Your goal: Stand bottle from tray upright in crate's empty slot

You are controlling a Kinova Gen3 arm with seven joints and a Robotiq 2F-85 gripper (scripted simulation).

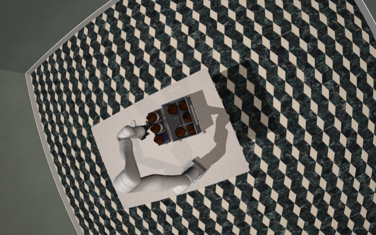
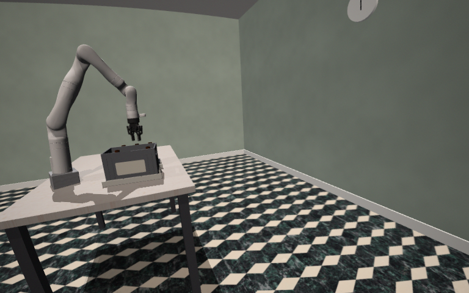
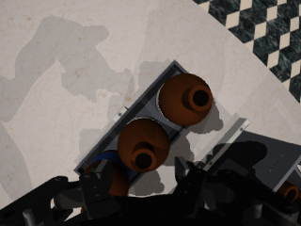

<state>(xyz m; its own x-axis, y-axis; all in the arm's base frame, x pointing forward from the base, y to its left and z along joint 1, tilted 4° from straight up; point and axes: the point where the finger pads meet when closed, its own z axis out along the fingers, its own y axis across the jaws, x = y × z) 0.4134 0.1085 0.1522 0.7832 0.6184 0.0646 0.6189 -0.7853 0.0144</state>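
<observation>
Now: hand 110 mm above the brown bottle. Round my hand: grey tray (180 mm below); then grey crate (220 mm to the right, 110 mm below, 30 mm behind).
</observation>
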